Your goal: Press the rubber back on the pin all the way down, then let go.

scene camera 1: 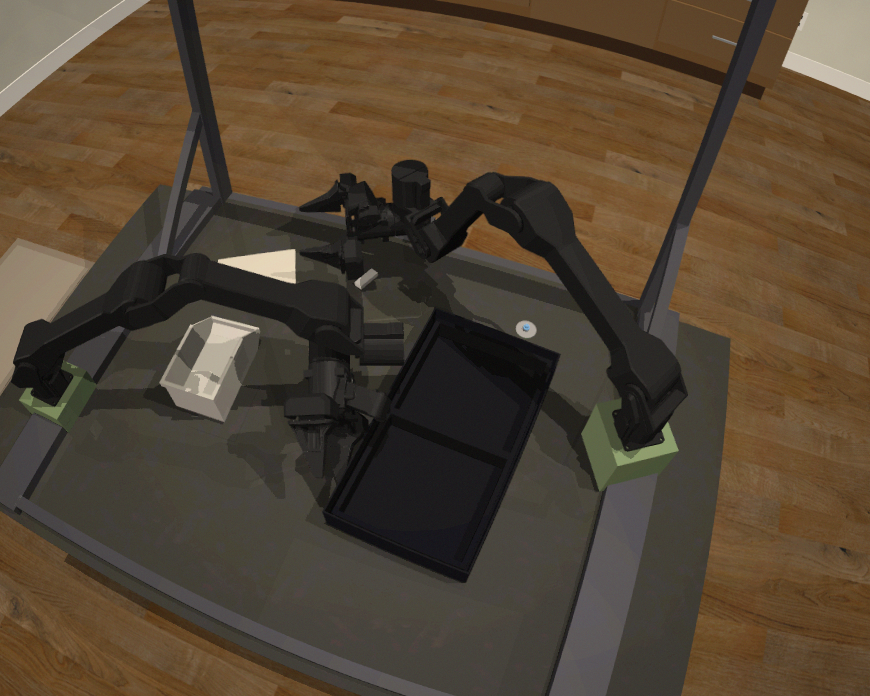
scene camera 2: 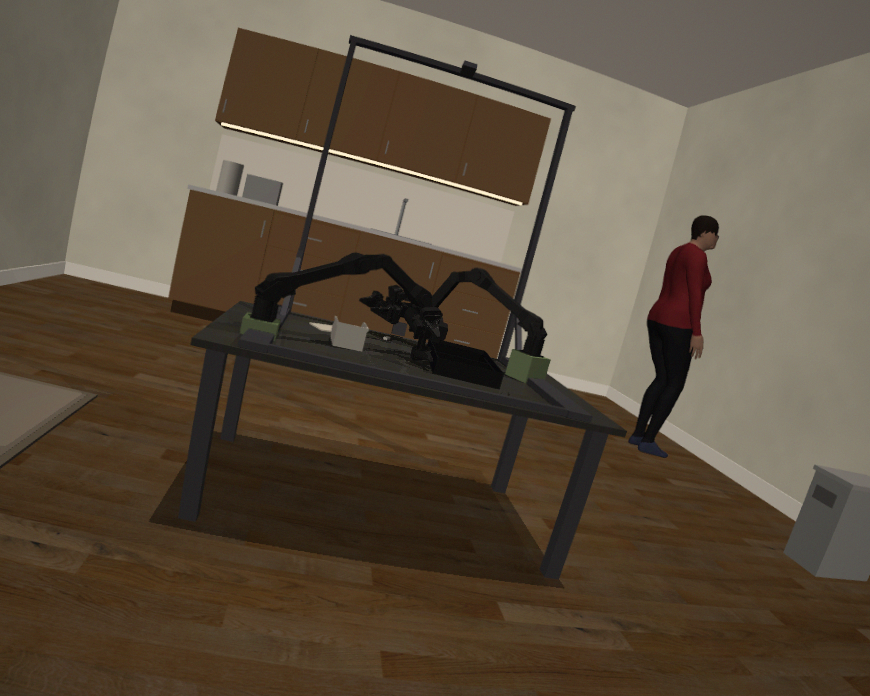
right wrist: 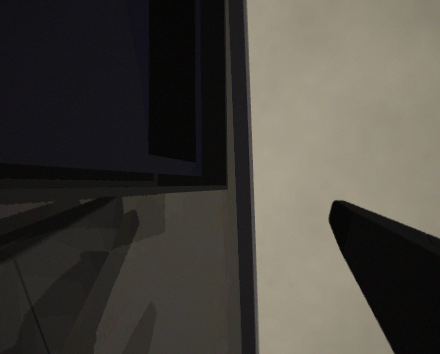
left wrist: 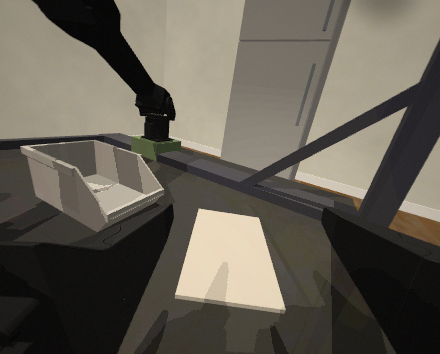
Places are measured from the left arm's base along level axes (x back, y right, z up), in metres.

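Pixels of known places: left gripper, between the fingertips: [scene camera 1: 299,230] [scene camera 2: 365,304] [left wrist: 246,212]; right gripper, between the fingertips: [scene camera 1: 330,480] [scene camera 2: 435,349] [right wrist: 228,207]; left arm's base, origin of its link: [scene camera 1: 638,427] [scene camera 2: 531,354]; right arm's base, origin of its link: [scene camera 1: 52,385] [scene camera 2: 262,318] [left wrist: 157,138].
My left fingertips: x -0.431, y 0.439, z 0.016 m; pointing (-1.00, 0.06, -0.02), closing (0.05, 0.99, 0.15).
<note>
Ahead of a thing's pixels: the offset from my left fingertips to its middle.
A small pale disc with a blue spot at its centre [scene camera 1: 526,328] lies on the table beyond the black tray in scene camera 1. It looks like the pin with its rubber back, but it is too small to tell how far down the back sits. My left gripper [scene camera 1: 303,230] [left wrist: 246,212] is open and empty, raised over the far side of the table and well to the left of the disc. My right gripper [scene camera 1: 337,457] [right wrist: 228,207] is open and empty, low beside the tray's left side. The disc does not show in either wrist view.
A black two-part tray {dy -0.367, dx +0.178, dz -0.084 m} [scene camera 1: 395,549] [scene camera 2: 468,366] lies between my right gripper and the left arm's green base [scene camera 1: 631,464]. A white open bin {dy -0.186, dx -0.163, dz -0.073 m} [scene camera 1: 195,402] [scene camera 2: 349,336] [left wrist: 55,185], a cream flat sheet {dy +0.013, dx -0.094, dz -0.107 m} [scene camera 1: 275,266] [left wrist: 230,250] and a small white block {dy -0.037, dx +0.104, dz -0.105 m} [scene camera 1: 366,278] are at the left.
</note>
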